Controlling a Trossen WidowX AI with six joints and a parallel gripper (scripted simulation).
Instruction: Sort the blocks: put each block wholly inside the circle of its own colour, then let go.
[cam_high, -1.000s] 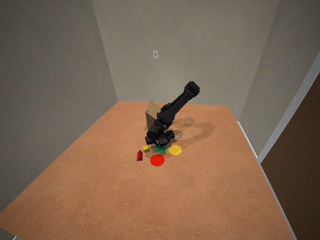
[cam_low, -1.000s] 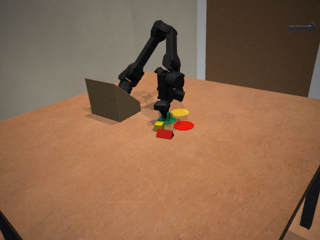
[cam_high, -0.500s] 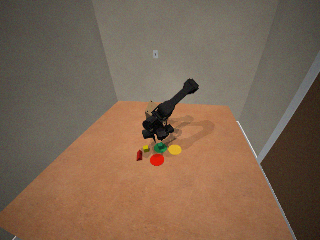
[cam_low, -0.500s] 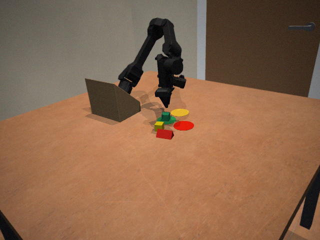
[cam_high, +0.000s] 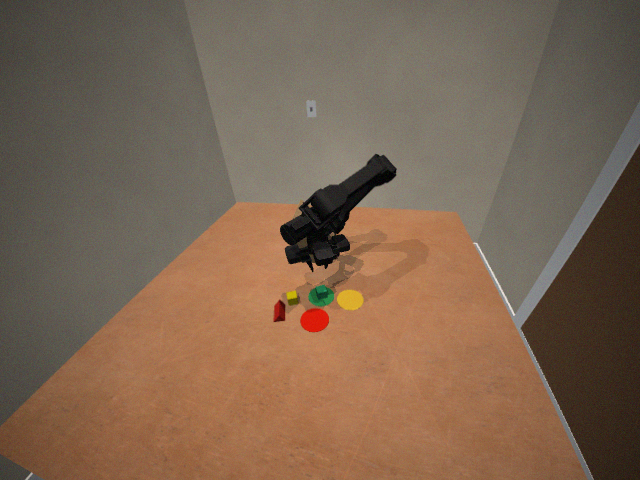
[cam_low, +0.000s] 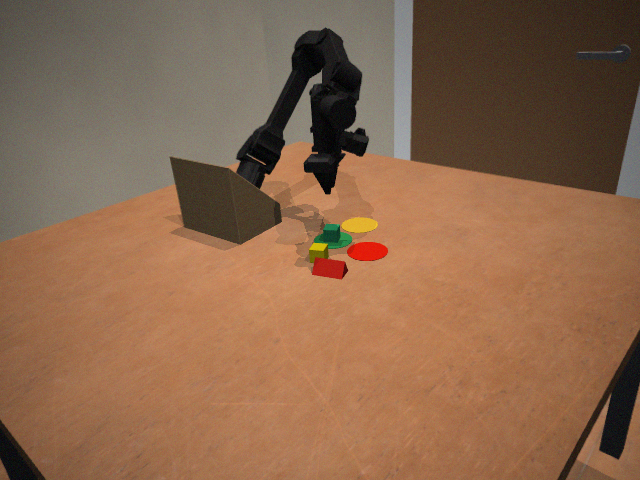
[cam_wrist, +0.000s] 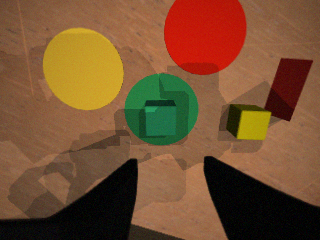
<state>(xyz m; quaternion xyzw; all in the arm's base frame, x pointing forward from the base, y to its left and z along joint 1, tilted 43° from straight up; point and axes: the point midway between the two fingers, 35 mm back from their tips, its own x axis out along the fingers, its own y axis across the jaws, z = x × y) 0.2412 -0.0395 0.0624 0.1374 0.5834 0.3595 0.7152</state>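
Right now the yellow cube is 14 cm below my hand, 10 cm to the right of it and 2 cm ahead of it. From my hand the other things lie so: green circle 16 cm below; green block 14 cm below; red circle 16 cm below, 10 cm ahead, 1 cm to the right.
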